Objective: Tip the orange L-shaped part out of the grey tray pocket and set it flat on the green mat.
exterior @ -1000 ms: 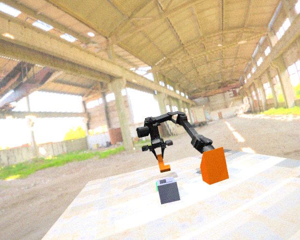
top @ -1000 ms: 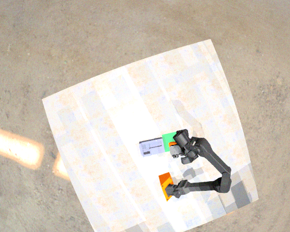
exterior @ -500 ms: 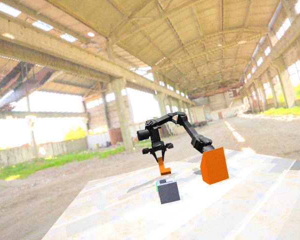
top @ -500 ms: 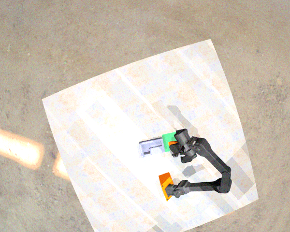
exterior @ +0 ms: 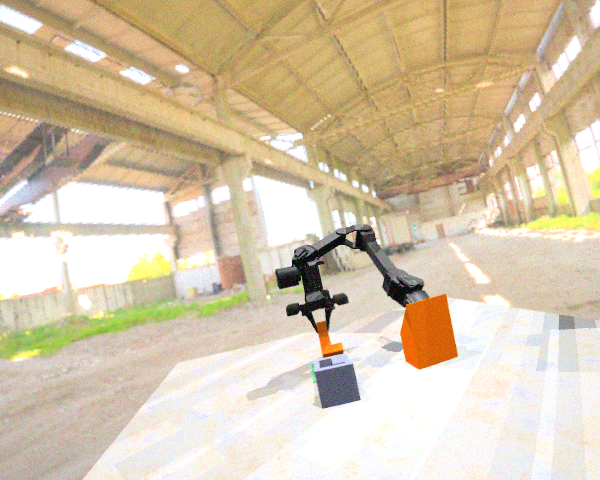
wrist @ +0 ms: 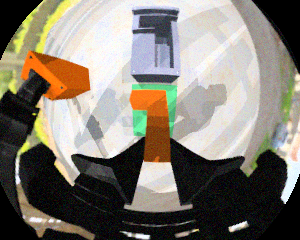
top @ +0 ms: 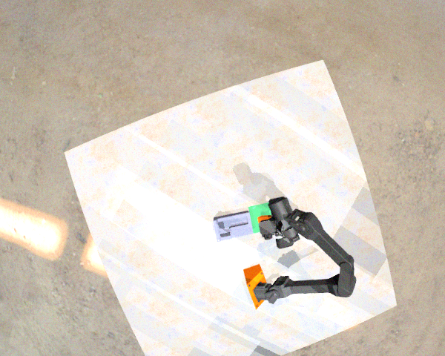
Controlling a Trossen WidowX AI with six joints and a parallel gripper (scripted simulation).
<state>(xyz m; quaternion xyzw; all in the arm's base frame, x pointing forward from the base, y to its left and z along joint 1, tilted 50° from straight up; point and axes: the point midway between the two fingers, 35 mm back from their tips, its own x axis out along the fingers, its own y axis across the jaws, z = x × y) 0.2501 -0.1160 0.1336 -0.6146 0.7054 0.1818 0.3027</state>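
My gripper tip is 20 mm to the right of the green mat and 130 mm above it. From my gripper tip the other things lie so: orange L-shaped part 10 mm behind, 30 mm to the left, 30 mm below.
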